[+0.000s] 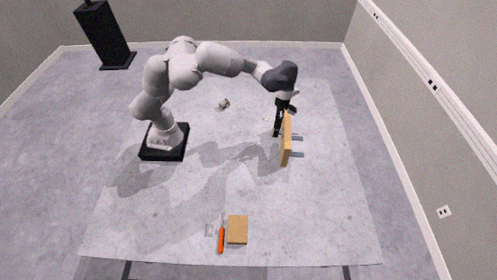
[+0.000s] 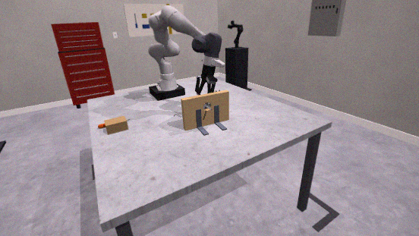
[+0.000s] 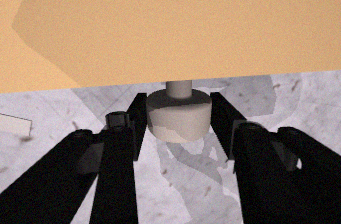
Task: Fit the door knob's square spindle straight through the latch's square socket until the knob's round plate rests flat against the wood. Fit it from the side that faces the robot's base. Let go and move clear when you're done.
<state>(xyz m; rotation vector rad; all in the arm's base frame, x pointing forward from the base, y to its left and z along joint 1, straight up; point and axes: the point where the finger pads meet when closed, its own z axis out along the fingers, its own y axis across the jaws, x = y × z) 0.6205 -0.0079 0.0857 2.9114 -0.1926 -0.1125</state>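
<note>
My gripper is now 6 cm short of the latch socket, 1 cm to the left of it and 2 cm above it. The rest, counted from my hand: wooden block (22 cm behind, 50 cm to the right, 12 cm below); upright wooden panel (6 cm ahead, 1 cm to the right, 4 cm below); pale chip (3 cm behind, 21 cm to the left, 15 cm below).
</note>
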